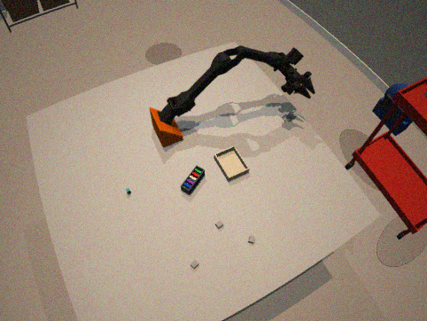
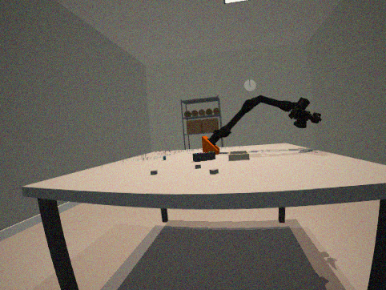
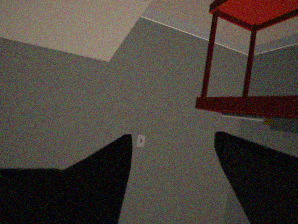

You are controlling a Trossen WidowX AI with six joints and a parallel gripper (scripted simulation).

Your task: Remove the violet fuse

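My gripper tip is now 640 mm to the left of the violet fuse, 160 mm short of it and 150 mm above it. From my gripper tip the other things lie so: beige tray 440 mm to the right, 170 mm below, 120 mm ahead.
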